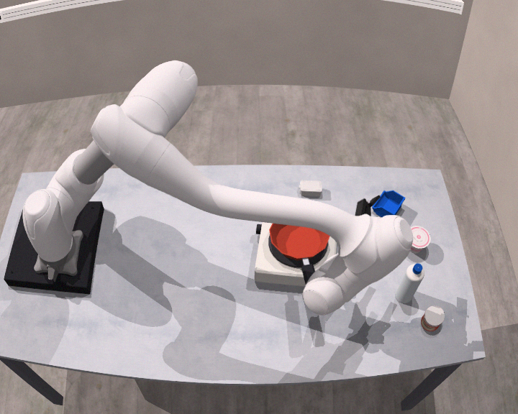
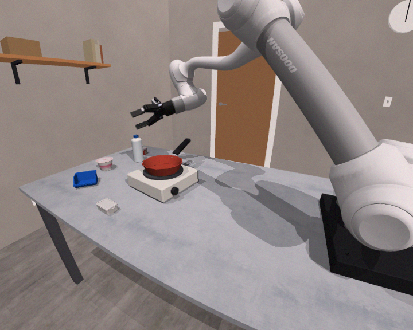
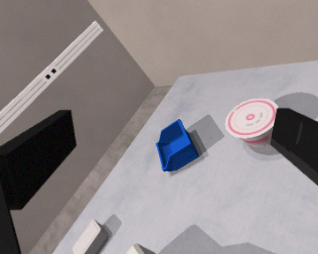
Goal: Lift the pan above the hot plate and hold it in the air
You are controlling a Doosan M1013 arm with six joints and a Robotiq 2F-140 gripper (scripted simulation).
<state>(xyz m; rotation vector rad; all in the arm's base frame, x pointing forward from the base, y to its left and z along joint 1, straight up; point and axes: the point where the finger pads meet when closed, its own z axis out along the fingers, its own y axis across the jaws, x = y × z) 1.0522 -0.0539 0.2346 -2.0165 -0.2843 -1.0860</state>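
The red pan is 23 cm behind my hand, 2 cm to the left of it and 17 cm below it. From my hand the other things lie so: white hot plate (25 cm behind, 9 cm to the left, 24 cm below); then white bottle (11 cm ahead, 10 cm to the right, 20 cm below); then blue bin (12 cm ahead, 26 cm to the left, 25 cm below).
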